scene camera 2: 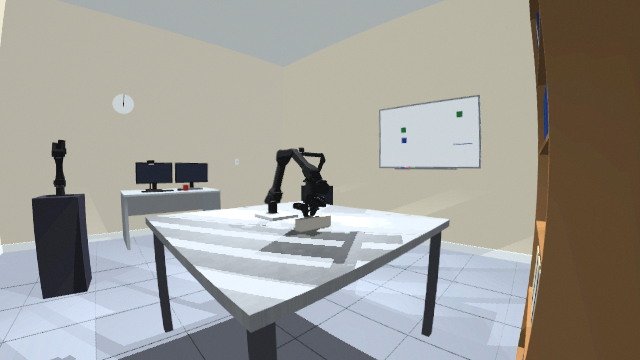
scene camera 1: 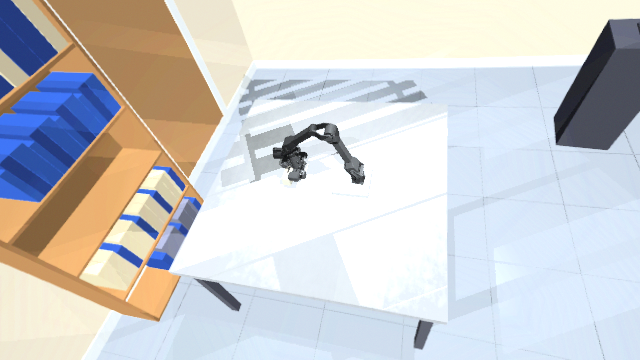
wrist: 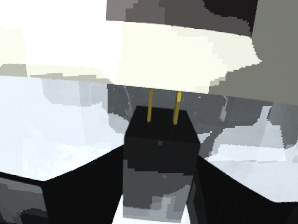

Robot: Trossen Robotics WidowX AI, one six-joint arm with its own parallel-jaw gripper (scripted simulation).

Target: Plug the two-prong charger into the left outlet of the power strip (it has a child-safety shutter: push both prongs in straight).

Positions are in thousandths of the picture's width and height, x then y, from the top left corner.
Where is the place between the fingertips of the gripper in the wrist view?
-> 529,685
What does the gripper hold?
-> A black two-prong charger.
